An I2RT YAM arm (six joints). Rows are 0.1 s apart.
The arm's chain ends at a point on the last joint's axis. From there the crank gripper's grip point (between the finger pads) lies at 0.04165 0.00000 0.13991 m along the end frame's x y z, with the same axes.
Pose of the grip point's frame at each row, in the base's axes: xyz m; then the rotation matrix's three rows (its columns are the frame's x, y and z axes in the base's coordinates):
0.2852, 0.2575, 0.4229; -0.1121, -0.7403, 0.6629; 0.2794, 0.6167, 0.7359; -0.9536, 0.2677, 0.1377
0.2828, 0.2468, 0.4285; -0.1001, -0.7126, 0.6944; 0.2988, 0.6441, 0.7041; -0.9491, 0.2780, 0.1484
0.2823, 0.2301, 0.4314; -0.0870, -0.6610, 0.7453; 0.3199, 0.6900, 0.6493; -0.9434, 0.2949, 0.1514
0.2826, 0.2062, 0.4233; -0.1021, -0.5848, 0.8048; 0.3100, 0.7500, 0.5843; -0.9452, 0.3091, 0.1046
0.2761, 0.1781, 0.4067; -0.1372, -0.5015, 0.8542; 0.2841, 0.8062, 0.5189; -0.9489, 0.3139, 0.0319
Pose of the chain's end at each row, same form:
0.1971, 0.1429, 0.4434; -0.1121, -0.7403, 0.6629; 0.2794, 0.6167, 0.7359; -0.9536, 0.2677, 0.1377
0.1898, 0.1358, 0.4473; -0.1001, -0.7126, 0.6944; 0.2988, 0.6441, 0.7041; -0.9491, 0.2780, 0.1484
0.1816, 0.1259, 0.4495; -0.0870, -0.6610, 0.7453; 0.3199, 0.6900, 0.6493; -0.9434, 0.2949, 0.1514
0.1743, 0.1115, 0.4480; -0.1021, -0.5848, 0.8048; 0.3100, 0.7500, 0.5843; -0.9452, 0.3091, 0.1046
0.1623, 0.0937, 0.4418; -0.1372, -0.5015, 0.8542; 0.2841, 0.8062, 0.5189; -0.9489, 0.3139, 0.0319

